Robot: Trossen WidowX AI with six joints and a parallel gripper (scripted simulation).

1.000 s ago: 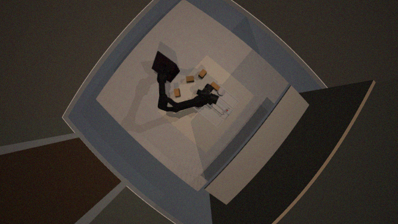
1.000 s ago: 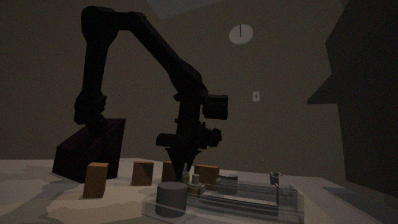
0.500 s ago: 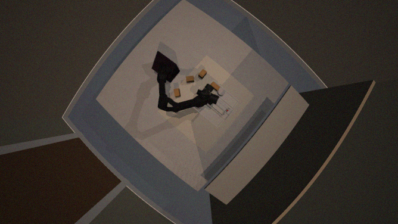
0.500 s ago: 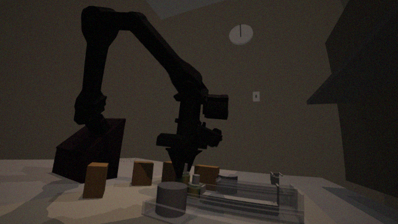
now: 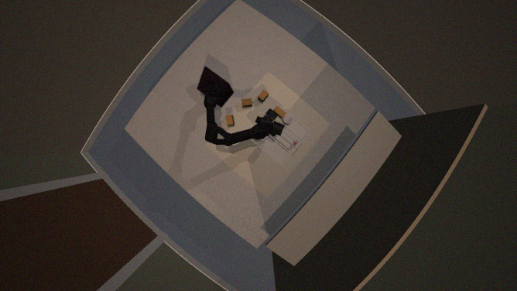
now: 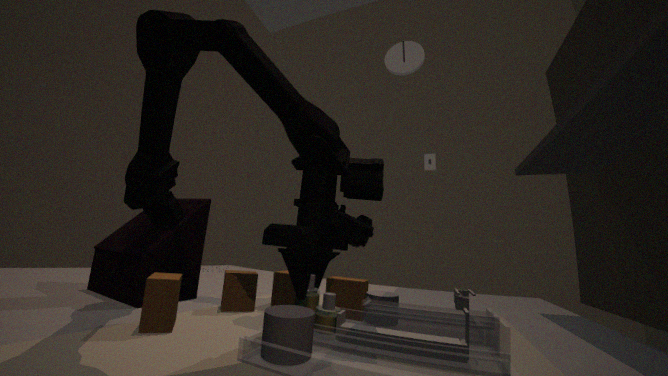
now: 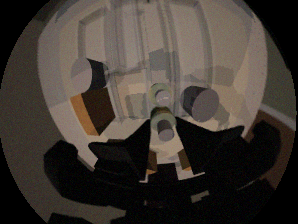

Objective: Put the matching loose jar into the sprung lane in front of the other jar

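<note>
The clear pusher lane fixture is 15 cm ahead of my gripper tip, 1 cm to the left of it and 4 cm below it.
</note>
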